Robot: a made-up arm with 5 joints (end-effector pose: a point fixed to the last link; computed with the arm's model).
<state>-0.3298 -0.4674 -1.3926 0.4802 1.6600</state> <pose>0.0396 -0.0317 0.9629 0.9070 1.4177 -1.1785</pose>
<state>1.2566 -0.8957 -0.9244 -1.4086 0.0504</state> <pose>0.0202 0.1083 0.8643 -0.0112 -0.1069 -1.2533</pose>
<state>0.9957 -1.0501 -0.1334 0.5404 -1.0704</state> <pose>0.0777 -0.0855 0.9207 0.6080 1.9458 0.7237</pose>
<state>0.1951 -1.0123 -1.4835 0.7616 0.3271</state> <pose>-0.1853 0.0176 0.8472 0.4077 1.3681 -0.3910</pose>
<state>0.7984 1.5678 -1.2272 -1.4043 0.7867</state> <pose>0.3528 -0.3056 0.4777 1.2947 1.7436 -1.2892</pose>
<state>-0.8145 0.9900 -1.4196 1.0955 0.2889</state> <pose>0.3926 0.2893 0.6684 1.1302 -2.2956 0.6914</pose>
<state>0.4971 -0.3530 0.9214 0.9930 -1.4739</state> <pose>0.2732 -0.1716 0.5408 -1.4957 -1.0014 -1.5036</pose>
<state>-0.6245 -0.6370 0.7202 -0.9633 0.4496</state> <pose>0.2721 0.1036 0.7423 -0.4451 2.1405 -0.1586</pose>
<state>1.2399 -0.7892 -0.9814 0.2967 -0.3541</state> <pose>0.0260 0.0576 0.9587 0.7541 1.5259 -0.6412</pose>
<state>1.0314 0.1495 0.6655 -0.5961 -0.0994</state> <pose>0.2309 -0.3136 0.5423 -1.4868 -2.5898 -0.2910</pose>
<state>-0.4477 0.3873 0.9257 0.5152 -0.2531</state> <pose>0.2902 0.0505 0.3926 0.0798 -1.3224 0.2143</pose>
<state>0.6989 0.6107 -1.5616 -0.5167 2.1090</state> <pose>0.3108 -0.2120 0.8643 2.0009 0.4314 -2.1415</pose>
